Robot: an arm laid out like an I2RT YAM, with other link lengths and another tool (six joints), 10 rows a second.
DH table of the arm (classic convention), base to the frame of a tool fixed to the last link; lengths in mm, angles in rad. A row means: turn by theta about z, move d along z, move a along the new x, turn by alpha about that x. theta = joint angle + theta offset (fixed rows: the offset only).
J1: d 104.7  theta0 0  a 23  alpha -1.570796
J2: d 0  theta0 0  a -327.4  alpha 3.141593
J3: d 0  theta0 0.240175  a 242.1  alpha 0
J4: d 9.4  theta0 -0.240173  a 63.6  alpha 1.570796
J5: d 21.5  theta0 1.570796  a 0  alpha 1.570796
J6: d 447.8  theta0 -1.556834  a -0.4  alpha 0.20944
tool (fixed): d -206.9  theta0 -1.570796  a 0  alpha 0
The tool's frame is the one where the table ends.
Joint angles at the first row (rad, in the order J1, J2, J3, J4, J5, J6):
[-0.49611 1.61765 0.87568 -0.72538 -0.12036 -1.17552]
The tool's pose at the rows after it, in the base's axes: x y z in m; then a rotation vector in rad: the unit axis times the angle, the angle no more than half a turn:
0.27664 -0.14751 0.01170 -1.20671 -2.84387 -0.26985
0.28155 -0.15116 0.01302 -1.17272 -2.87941 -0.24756
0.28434 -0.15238 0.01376 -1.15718 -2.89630 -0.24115
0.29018 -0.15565 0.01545 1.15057 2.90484 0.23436
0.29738 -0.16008 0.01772 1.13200 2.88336 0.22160
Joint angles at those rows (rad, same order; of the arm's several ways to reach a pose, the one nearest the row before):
[-0.49610 1.61763 0.87413 -0.68379 -0.10433 -1.25562]
[-0.49612 1.61766 0.87414 -0.66508 -0.09594 -1.28501]
[-0.49609 1.61766 0.87415 -0.65555 -0.09479 -1.29795]
[-0.49610 1.61763 0.87413 -0.63344 -0.09365 -1.30254]
[-0.49611 1.61765 0.87378 -0.60484 -0.09098 -1.30713]

